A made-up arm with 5 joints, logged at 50 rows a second.
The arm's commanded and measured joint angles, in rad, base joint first. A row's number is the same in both.
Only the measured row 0 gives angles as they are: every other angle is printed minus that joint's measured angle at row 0.
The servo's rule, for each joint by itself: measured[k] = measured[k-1] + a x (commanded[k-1-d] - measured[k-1]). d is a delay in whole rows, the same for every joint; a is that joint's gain. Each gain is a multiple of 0.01, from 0.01 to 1. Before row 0 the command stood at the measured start. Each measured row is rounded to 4 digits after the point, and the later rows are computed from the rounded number. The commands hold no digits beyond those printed.
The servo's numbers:
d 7
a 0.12 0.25 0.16 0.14 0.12
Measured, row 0:
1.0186, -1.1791, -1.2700, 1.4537, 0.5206
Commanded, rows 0 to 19:
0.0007, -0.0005, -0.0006, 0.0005, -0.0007
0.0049, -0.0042, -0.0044, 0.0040, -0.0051
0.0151, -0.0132, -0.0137, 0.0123, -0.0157
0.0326, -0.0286, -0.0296, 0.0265, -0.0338
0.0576, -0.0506, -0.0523, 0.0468, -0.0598
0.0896, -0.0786, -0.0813, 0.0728, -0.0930
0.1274, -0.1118, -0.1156, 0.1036, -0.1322
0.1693, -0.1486, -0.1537, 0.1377, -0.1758
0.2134, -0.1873, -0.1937, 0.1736, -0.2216
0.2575, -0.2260, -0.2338, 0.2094, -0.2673
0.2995, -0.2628, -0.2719, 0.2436, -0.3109
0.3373, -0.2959, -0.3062, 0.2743, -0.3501
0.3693, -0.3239, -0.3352, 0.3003, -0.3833
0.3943, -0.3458, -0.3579, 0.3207, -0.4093
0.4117, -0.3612, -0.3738, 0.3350, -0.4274
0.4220, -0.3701, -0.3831, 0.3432, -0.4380
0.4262, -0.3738, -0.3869, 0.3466, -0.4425
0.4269, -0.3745, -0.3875, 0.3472, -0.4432
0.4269, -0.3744, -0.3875, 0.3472, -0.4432
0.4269, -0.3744, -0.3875, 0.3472, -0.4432
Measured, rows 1 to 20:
0.0000, 0.0000, 0.0000, 0.0000, 0.0000
0.0000, 0.0000, 0.0000, 0.0000, 0.0000
0.0000, 0.0000, 0.0000, 0.0000, 0.0000
0.0000, 0.0000, 0.0000, 0.0000, 0.0000
0.0000, 0.0000, 0.0000, 0.0000, 0.0000
0.0000, 0.0000, 0.0000, 0.0000, 0.0000
0.0000, 0.0000, 0.0000, 0.0000, 0.0000
0.0001, -0.0001, -0.0001, 0.0001, -0.0001
0.0007, -0.0011, -0.0008, 0.0006, -0.0007
0.0024, -0.0041, -0.0029, 0.0022, -0.0025
0.0060, -0.0102, -0.0072, 0.0056, -0.0063
0.0122, -0.0203, -0.0144, 0.0114, -0.0127
0.0215, -0.0349, -0.0251, 0.0200, -0.0223
0.0342, -0.0541, -0.0396, 0.0317, -0.0355
0.0504, -0.0777, -0.0579, 0.0465, -0.0523
0.0700, -0.1051, -0.0796, 0.0643, -0.0726
0.0925, -0.1353, -0.1043, 0.0846, -0.0960
0.1173, -0.1672, -0.1311, 0.1069, -0.1218
0.1437, -0.1994, -0.1591, 0.1303, -0.1492
0.1708, -0.2305, -0.1873, 0.1541, -0.1773

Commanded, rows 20 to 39:
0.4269, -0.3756, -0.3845, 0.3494, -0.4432
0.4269, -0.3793, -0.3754, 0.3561, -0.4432
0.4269, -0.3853, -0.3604, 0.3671, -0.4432
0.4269, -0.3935, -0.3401, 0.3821, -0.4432
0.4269, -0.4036, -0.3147, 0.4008, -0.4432
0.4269, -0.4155, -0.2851, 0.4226, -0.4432
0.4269, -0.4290, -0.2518, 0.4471, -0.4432
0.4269, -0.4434, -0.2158, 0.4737, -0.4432
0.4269, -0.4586, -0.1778, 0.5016, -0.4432
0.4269, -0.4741, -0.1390, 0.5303, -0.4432
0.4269, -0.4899, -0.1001, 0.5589, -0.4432
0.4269, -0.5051, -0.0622, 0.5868, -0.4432
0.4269, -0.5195, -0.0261, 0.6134, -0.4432
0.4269, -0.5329, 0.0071, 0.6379, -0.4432
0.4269, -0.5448, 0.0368, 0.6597, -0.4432
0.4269, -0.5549, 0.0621, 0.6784, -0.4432
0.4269, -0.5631, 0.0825, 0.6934, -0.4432
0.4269, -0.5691, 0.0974, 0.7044, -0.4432
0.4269, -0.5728, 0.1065, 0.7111, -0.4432
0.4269, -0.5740, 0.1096, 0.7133, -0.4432
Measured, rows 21 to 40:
0.1976, -0.2593, -0.2146, 0.1774, -0.2051
0.2233, -0.2848, -0.2401, 0.1995, -0.2318
0.2471, -0.3061, -0.2630, 0.2196, -0.2565
0.2686, -0.3230, -0.2828, 0.2374, -0.2788
0.2876, -0.3359, -0.2996, 0.2528, -0.2985
0.3043, -0.3455, -0.3137, 0.2660, -0.3159
0.3190, -0.3527, -0.3255, 0.2774, -0.3312
0.3319, -0.3584, -0.3349, 0.2875, -0.3446
0.3433, -0.3636, -0.3414, 0.2971, -0.3564
0.3533, -0.3690, -0.3444, 0.3069, -0.3668
0.3621, -0.3751, -0.3437, 0.3174, -0.3760
0.3699, -0.3822, -0.3391, 0.3291, -0.3841
0.3767, -0.3905, -0.3305, 0.3422, -0.3912
0.3827, -0.4001, -0.3179, 0.3569, -0.3974
0.3880, -0.4109, -0.3016, 0.3733, -0.4029
0.3927, -0.4228, -0.2818, 0.3913, -0.4077
0.3968, -0.4356, -0.2590, 0.4108, -0.4120
0.4004, -0.4492, -0.2336, 0.4315, -0.4157
0.4036, -0.4632, -0.2062, 0.4532, -0.4190
0.4064, -0.4773, -0.1774, 0.4756, -0.4219

